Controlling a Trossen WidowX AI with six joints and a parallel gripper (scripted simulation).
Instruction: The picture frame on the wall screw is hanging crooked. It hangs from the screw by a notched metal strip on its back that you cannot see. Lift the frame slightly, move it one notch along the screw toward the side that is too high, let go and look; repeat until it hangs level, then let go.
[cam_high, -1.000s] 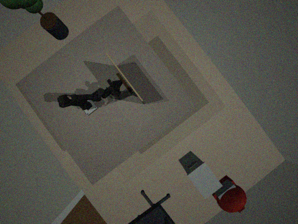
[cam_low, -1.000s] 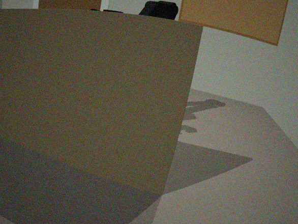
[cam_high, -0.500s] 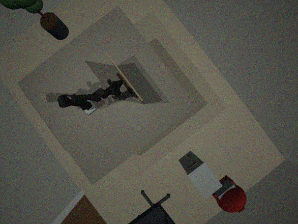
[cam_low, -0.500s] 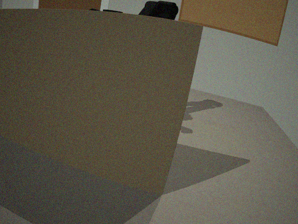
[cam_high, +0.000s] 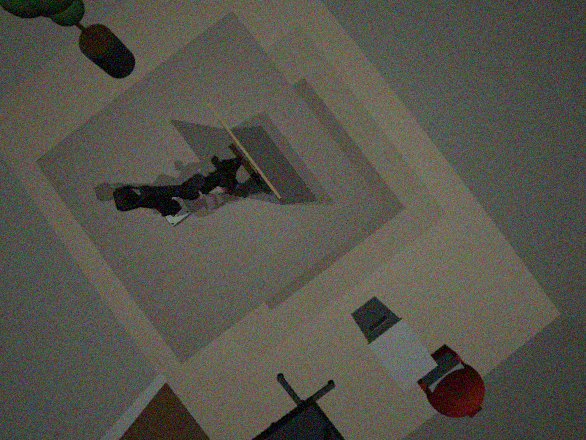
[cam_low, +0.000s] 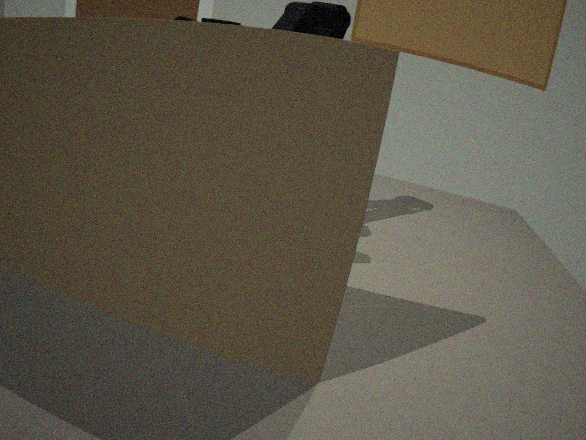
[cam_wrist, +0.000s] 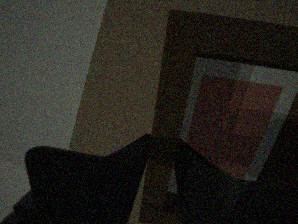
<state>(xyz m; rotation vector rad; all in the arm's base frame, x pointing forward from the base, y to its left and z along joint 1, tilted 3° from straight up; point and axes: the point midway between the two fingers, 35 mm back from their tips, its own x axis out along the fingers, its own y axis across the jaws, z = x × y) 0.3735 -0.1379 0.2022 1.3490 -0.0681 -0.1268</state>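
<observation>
The picture frame is 1 cm ahead of my gripper tip, 2 cm to the right of it and 5 cm below it. Also, from my gripper tip: wall panel 2 cm ahead, 7 cm below.
</observation>
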